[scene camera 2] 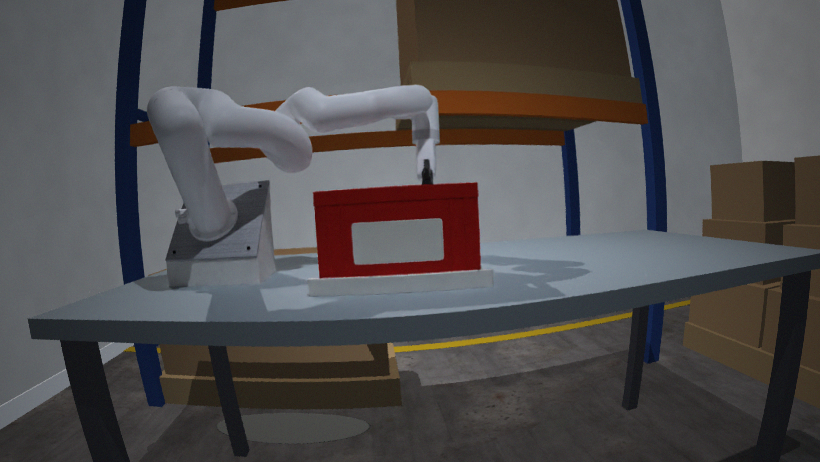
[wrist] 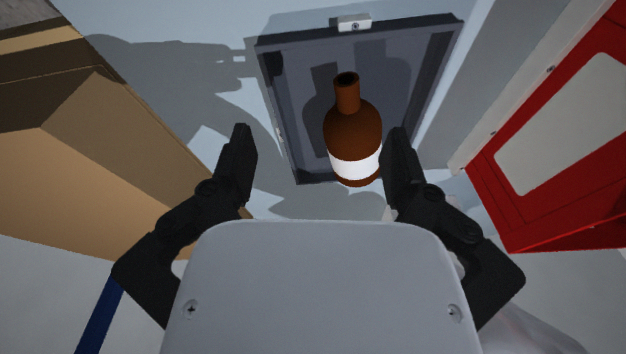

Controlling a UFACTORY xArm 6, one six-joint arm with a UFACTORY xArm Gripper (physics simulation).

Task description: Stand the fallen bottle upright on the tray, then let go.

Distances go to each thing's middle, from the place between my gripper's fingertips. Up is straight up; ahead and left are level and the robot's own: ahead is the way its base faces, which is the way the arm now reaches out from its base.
The brown bottle (wrist: 352, 129) lies 10 cm behind my hand, 3 cm to the right of it and 10 cm below it.
